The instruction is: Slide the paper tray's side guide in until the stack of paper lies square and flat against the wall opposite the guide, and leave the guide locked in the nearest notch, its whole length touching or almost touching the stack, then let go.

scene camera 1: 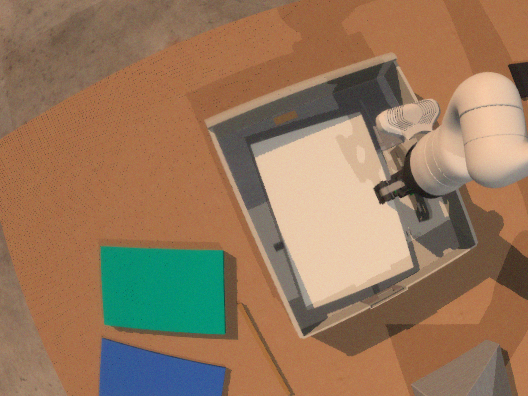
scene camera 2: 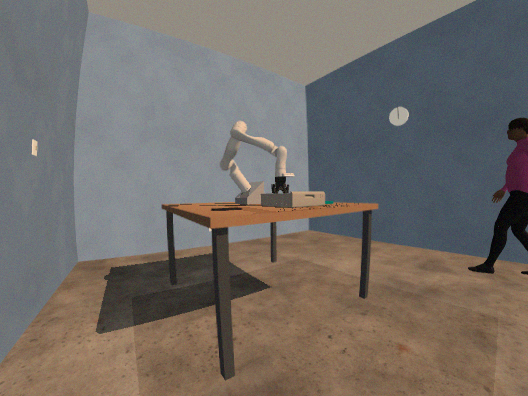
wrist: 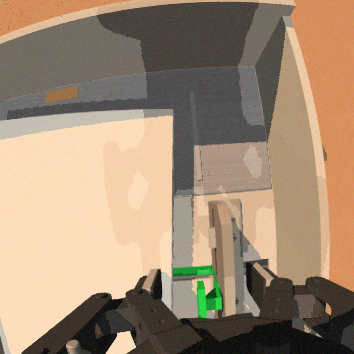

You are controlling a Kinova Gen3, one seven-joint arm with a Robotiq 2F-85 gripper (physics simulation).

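Pixels of known places: gripper, between the fingertips: (scene camera 1: pixel 403 184) (wrist: pixel 203 278); arm's base, origin of its link: (scene camera 2: pixel 246 189).
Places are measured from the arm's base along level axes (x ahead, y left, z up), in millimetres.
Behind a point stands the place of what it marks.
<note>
The paper tray (scene camera 1: pixel 300 88) @[y 179, x 634, z -30 mm] (scene camera 2: pixel 277 200) @[y -3, x 534, z -84 mm] (wrist: pixel 297 150) @[y 5, x 566, z -57 mm] is an open grey box on the table. The white paper stack (scene camera 1: pixel 330 215) @[y 180, x 458, z -84 mm] (wrist: pixel 75 225) @[y 158, x 501, z -83 mm] lies in it, with a gap to the wall opposite the guide; the gap looks wider at the far end in scene view 1. The side guide (wrist: pixel 226 250) @[y 51, x 504, z -44 mm] is an upright beige-grey plate with a green latch piece (wrist: pixel 214 300) @[y 53, x 471, z -51 mm] on its stack side. A strip of tray floor shows between guide and stack. My gripper (scene camera 1: pixel 402 202) @[y 57, x 472, z -82 mm] (scene camera 2: pixel 280 190) @[y 57, x 472, z -82 mm] (wrist: pixel 203 278) @[y 57, x 472, z -82 mm] is open, fingers on either side of the guide and latch. The arm hides most of the guide in scene view 1.
A green block (scene camera 1: pixel 162 290) @[y 446, x 411, z -106 mm], a blue block (scene camera 1: pixel 162 370) @[y 490, x 281, z -115 mm] and a thin orange stick (scene camera 1: pixel 265 347) @[y 319, x 286, z -117 mm] lie left of and in front of the tray. The grey robot base (scene camera 1: pixel 462 372) @[y 28, x 148, z -50 mm] (scene camera 2: pixel 252 194) @[y -13, x 153, z -45 mm] stands on the table. A person (scene camera 2: pixel 517 165) is at the far right.
</note>
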